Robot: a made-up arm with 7 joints. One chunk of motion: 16 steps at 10 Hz.
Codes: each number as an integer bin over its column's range. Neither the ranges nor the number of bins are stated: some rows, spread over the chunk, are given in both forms.
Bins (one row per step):
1: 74 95 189 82 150 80
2: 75 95 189 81 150 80
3: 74 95 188 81 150 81
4: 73 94 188 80 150 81
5: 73 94 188 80 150 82
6: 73 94 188 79 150 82
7: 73 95 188 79 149 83
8: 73 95 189 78 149 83
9: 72 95 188 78 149 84
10: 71 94 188 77 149 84
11: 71 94 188 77 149 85
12: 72 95 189 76 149 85
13: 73 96 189 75 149 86
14: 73 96 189 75 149 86
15: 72 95 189 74 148 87
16: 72 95 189 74 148 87
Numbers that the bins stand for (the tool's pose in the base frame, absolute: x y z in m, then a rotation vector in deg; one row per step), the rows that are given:
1: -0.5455 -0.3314 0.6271 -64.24 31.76 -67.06
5: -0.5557 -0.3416 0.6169 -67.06 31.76 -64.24
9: -0.5659 -0.3314 0.6169 -69.88 30.35 -61.41
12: -0.5659 -0.3314 0.6271 -72.71 30.35 -60.00
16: -0.5659 -0.3314 0.6271 -75.53 28.94 -57.18
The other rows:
2: -0.5353 -0.3314 0.6271 -65.65 31.76 -67.06
3: -0.5455 -0.3314 0.6169 -65.65 31.76 -65.65
4: -0.5557 -0.3416 0.6169 -67.06 31.76 -65.65
6: -0.5557 -0.3416 0.6169 -68.47 31.76 -64.24
7: -0.5557 -0.3314 0.6169 -68.47 30.35 -62.82
8: -0.5557 -0.3314 0.6271 -69.88 30.35 -62.82
10: -0.5761 -0.3416 0.6169 -71.29 30.35 -61.41
11: -0.5761 -0.3416 0.6169 -71.29 30.35 -60.00
13: -0.5557 -0.3212 0.6271 -74.12 30.35 -58.59
14: -0.5557 -0.3212 0.6271 -74.12 30.35 -58.59
15: -0.5659 -0.3314 0.6271 -75.53 28.94 -57.18

